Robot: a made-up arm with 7 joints. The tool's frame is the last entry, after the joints.
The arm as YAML. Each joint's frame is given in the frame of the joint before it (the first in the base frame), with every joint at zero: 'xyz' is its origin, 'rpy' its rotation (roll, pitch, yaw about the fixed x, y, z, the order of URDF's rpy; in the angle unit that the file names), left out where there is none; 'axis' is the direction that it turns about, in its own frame. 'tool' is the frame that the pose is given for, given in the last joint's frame.
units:
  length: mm
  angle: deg
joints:
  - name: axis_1
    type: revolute
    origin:
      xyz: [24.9, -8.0, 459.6]
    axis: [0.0, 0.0, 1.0]
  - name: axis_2
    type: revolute
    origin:
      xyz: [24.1, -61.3, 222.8]
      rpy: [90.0, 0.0, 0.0]
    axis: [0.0, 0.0, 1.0]
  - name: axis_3
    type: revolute
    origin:
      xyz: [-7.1, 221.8, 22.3]
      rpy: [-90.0, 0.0, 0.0]
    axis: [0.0, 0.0, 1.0]
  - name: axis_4
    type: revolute
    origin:
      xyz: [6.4, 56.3, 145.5]
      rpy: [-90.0, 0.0, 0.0]
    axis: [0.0, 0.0, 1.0]
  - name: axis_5
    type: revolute
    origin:
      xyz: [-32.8, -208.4, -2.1]
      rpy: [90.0, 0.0, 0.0]
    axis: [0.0, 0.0, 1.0]
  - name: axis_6
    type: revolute
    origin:
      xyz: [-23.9, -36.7, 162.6]
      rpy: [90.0, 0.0, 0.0]
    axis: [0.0, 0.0, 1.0]
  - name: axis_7
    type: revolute
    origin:
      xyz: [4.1, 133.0, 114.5]
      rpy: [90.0, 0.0, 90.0]
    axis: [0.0, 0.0, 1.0]
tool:
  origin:
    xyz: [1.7, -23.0, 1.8]
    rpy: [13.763, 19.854, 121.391]
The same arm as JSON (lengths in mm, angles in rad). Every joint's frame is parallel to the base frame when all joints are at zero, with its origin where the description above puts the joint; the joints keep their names.
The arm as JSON. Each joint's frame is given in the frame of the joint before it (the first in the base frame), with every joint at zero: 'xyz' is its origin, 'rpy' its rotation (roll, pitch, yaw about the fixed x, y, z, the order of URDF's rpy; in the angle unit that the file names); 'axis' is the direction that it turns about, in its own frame. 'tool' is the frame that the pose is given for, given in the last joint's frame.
{"units": {"length": "mm", "angle": "rad"}, "joints": [{"name": "axis_1", "type": "revolute", "origin": {"xyz": [24.9, -8.0, 459.6], "rpy": [0.0, 0.0, 0.0]}, "axis": [0.0, 0.0, 1.0]}, {"name": "axis_2", "type": "revolute", "origin": {"xyz": [24.1, -61.3, 222.8], "rpy": [0.0, 0.0, 0.0]}, "axis": [0.0, -1.0, 0.0]}, {"name": "axis_3", "type": "revolute", "origin": {"xyz": [-7.1, -22.3, 221.8], "rpy": [0.0, 0.0, 0.0]}, "axis": [0.0, 0.0, 1.0]}, {"name": "axis_4", "type": "revolute", "origin": {"xyz": [6.4, 56.3, 145.5], "rpy": [0.0, 0.0, 0.0]}, "axis": [0.0, 1.0, 0.0]}, {"name": "axis_5", "type": "revolute", "origin": {"xyz": [-32.8, -2.1, 208.4], "rpy": [0.0, 0.0, 0.0]}, "axis": [0.0, 0.0, 1.0]}, {"name": "axis_6", "type": "revolute", "origin": {"xyz": [-23.9, -36.7, 162.6], "rpy": [0.0, 0.0, 0.0]}, "axis": [0.0, -1.0, 0.0]}, {"name": "axis_7", "type": "revolute", "origin": {"xyz": [4.1, -114.5, 133.0], "rpy": [0.0, 0.0, 0.0]}, "axis": [1.0, 0.0, 0.0]}], "tool": {"origin": {"xyz": [1.8, 23.0, 1.7], "rpy": [-1.5349, 0.512, -1.971]}}}
